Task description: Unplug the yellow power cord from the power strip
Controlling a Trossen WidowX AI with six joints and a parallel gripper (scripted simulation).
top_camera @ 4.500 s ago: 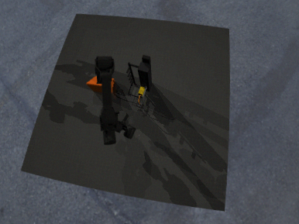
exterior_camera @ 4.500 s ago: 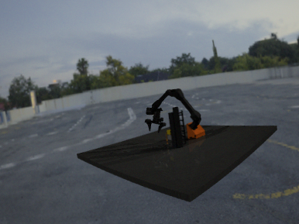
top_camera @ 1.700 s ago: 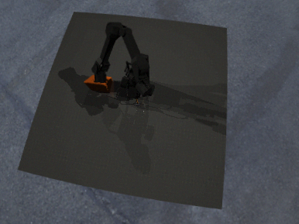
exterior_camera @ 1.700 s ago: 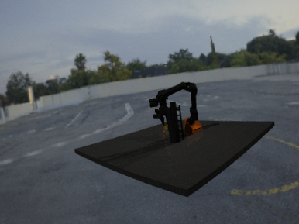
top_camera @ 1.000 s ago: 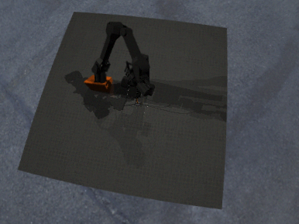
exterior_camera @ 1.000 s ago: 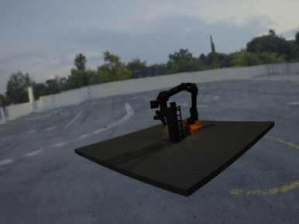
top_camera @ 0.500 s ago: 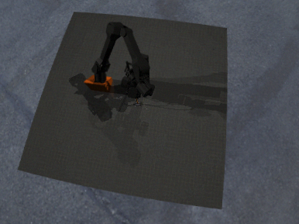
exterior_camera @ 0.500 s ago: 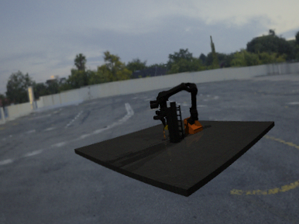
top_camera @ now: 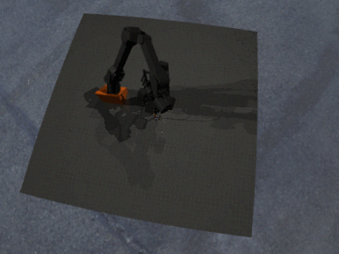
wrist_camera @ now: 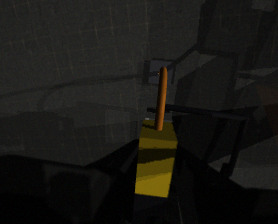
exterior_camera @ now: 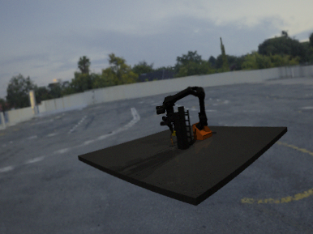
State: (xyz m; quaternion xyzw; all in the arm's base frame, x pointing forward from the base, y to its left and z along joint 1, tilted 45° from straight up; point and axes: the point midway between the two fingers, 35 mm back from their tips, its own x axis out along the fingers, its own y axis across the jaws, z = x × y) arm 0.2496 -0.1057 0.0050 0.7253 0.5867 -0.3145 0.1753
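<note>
Right now my gripper tip is 30 mm to the right of the yellow plug.
</note>
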